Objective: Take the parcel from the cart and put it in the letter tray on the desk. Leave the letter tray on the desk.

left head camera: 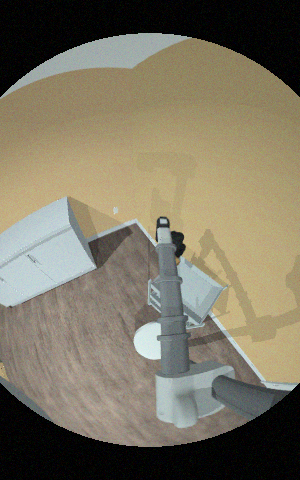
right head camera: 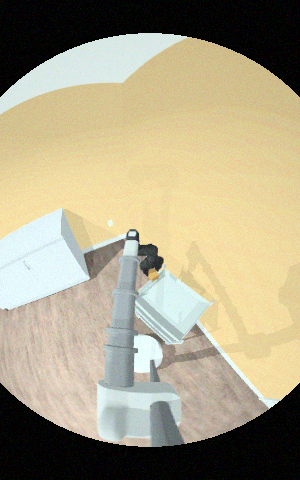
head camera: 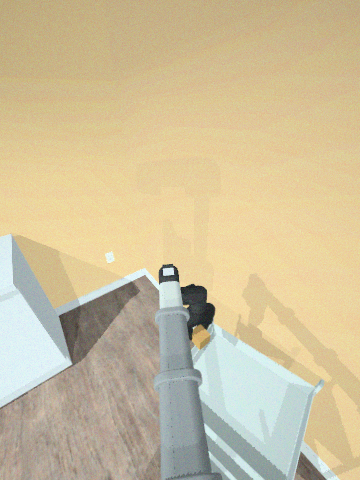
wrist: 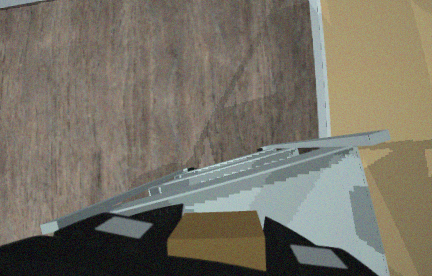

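Pixels of known places: gripper, fingertip midpoint: (right head camera: 151, 273) (head camera: 196, 334) (wrist: 221, 229); robot's base at its link origin: (left head camera: 153, 339) (right head camera: 141, 352).
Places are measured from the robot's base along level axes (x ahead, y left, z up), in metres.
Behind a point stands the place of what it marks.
The parcel (head camera: 201, 336) @[z 0.856, x 0.496, y -0.100 m] (right head camera: 153, 274) @[z 0.855, x 0.496, y -0.102 m] (wrist: 216, 240) @[z 0.857, x 0.533, y -0.084 m] is a small orange-brown box. My black gripper (wrist: 221, 229) @[z 0.818, x 0.528, y -0.088 m] is shut on it, with one finger on each side in the wrist view. The gripper and parcel are at the back left corner of the pale cart (head camera: 250, 380) @[z 0.635, x 0.417, y -0.290 m] (left head camera: 200, 290) @[z 0.635, x 0.362, y -0.326 m] (right head camera: 175, 305) @[z 0.635, x 0.367, y -0.259 m] (wrist: 310, 215) @[z 0.635, x 0.549, y -0.206 m] in the head view. The exact height of the parcel above the cart cannot be told. In the left head view the arm and gripper hide most of the parcel. The desk and the letter tray do not show in these views.
A white cabinet (head camera: 30, 340) @[z 0.464, x 0.814, y 0.821 m] (left head camera: 45, 260) @[z 0.575, x 0.626, y 1.133 m] (right head camera: 45, 265) @[z 0.574, x 0.673, y 1.056 m] stands at the left. A tan wall is behind and to the right of the cart, with a pale skirting board at its foot. A white round disc (left head camera: 147, 341) @[z 0.187, x -0.008, y 0.069 m] (right head camera: 148, 354) @[z 0.187, x -0.008, y -0.073 m] lies low beside the arm, near the cart.
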